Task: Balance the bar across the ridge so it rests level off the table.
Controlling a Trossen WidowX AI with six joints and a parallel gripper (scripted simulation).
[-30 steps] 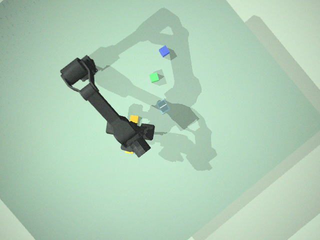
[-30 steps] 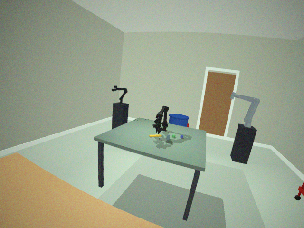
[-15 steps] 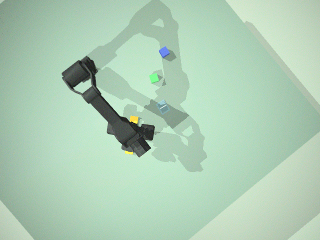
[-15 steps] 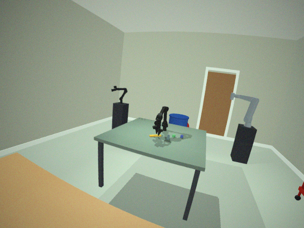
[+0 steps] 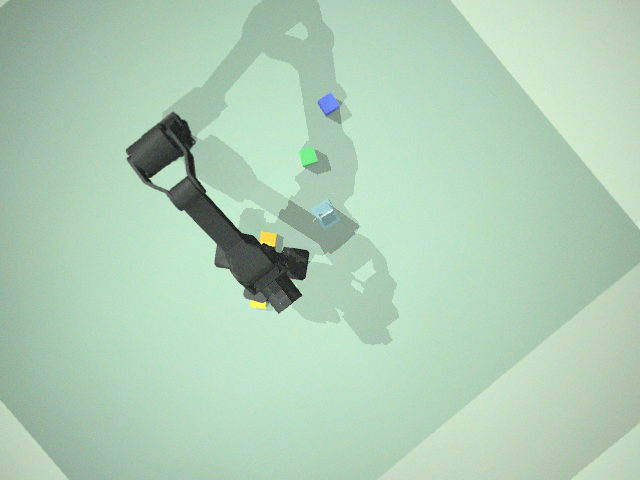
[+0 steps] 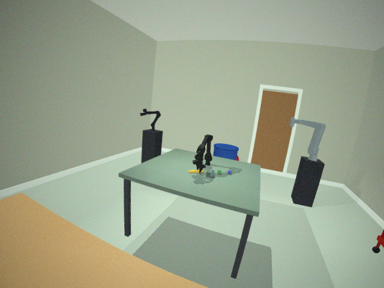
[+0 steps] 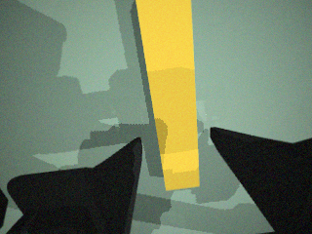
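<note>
Now: gripper tip 210 mm to the right of the green cube, 110 mm past it and 10 mm below it. Round my gripper tip: blue cube: 310 mm to the left, 160 mm behind, 10 mm above; yellow bar: 20 mm to the right, 20 mm ahead.
</note>
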